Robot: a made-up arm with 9 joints. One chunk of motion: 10 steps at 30 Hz.
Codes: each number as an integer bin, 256 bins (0 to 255) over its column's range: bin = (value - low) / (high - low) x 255, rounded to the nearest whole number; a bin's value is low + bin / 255 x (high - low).
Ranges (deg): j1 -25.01..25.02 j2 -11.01..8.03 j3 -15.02..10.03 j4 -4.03..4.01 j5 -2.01..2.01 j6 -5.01..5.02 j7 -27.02..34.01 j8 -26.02..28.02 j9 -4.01..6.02
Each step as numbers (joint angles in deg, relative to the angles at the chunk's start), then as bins.
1 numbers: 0.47 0.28 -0.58 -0.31 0.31 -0.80 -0.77 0.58 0.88
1 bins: 130 151 147 118 147 107 110 126 124
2 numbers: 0.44 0.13 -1.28 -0.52 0.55 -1.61 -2.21 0.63 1.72
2 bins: 130 149 140 111 162 86 104 126 146
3 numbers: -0.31 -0.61 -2.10 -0.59 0.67 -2.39 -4.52 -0.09 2.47
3 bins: 126 139 132 109 170 67 94 122 165
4 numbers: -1.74 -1.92 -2.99 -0.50 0.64 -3.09 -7.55 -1.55 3.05
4 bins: 119 122 122 112 168 49 81 115 179
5 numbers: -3.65 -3.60 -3.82 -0.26 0.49 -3.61 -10.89 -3.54 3.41
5 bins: 109 99 114 120 159 36 67 106 189
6 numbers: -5.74 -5.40 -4.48 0.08 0.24 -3.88 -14.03 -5.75 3.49
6 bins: 98 75 107 130 143 29 54 96 191
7 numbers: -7.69 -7.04 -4.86 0.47 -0.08 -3.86 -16.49 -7.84 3.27
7 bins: 88 53 103 143 122 29 44 86 185
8 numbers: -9.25 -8.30 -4.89 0.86 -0.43 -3.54 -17.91 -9.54 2.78
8 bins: 80 36 103 155 100 37 38 78 173
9 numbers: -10.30 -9.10 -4.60 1.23 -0.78 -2.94 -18.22 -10.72 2.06
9 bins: 75 26 106 167 78 53 37 72 154
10 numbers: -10.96 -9.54 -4.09 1.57 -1.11 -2.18 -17.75 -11.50 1.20
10 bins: 72 20 111 178 57 72 39 69 132
